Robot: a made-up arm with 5 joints.
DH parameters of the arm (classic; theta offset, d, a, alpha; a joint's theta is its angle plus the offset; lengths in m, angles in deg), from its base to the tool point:
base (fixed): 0 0 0.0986 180
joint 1: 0 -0.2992 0.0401 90
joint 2: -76.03 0 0.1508 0
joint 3: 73.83 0 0.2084 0
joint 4: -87.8 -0.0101 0 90
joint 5: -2.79 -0.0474 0 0
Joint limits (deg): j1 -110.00..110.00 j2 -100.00..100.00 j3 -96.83..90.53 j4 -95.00..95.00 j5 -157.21..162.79
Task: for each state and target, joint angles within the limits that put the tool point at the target. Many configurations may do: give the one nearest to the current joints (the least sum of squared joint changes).
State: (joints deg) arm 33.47 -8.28 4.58 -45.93 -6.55
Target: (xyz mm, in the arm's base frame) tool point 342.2 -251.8 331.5
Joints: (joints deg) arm 44.30 18.93 12.71 -41.50 -6.55
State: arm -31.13 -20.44 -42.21 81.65 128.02
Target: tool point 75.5 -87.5 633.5
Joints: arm -68.80 -51.28 -59.26 82.68 128.02
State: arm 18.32 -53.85 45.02 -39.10 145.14
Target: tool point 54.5 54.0 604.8
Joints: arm 59.09 -80.28 6.28 -41.95 145.14
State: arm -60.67 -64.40 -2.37 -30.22 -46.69
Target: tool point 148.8 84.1 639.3
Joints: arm -65.09 -45.64 -4.67 -27.92 -46.69
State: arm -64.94 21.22 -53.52 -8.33 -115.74
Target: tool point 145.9 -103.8 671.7
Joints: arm -109.42 -27.71 -85.38 -14.45 -115.74
